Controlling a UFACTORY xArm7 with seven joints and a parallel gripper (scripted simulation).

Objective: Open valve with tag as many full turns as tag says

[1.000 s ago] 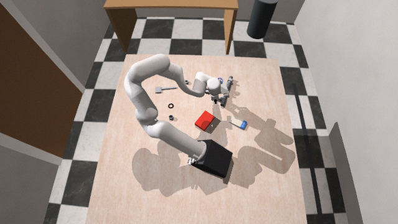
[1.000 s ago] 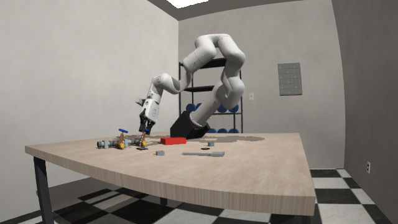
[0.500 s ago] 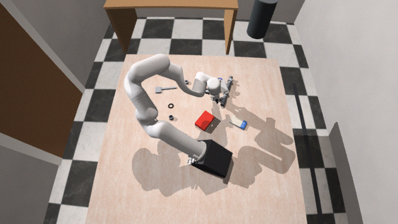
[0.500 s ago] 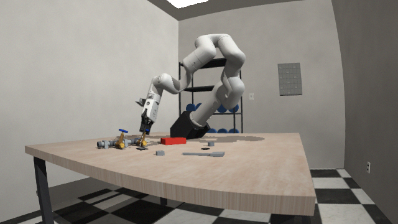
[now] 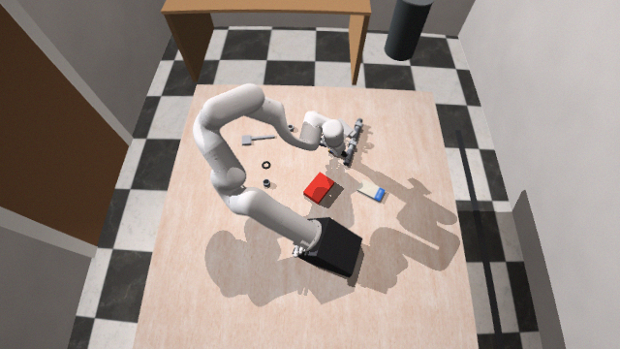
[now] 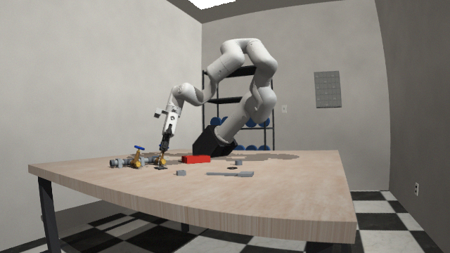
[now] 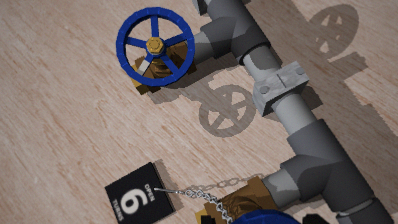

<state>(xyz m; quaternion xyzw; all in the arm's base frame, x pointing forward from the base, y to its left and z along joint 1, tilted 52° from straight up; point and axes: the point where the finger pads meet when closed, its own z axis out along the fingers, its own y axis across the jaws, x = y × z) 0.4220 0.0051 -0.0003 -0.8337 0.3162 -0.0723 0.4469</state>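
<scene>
Right now the black tag is 8 cm below my hand, 7 cm ahead of it and 6 cm to the left of it. From my hand the other things lie so: red block 17 cm behind, 7 cm below, 2 cm to the left; white box 20 cm to the right, 12 cm behind, 8 cm below; grey flat tool 39 cm to the left, 8 cm below.
</scene>
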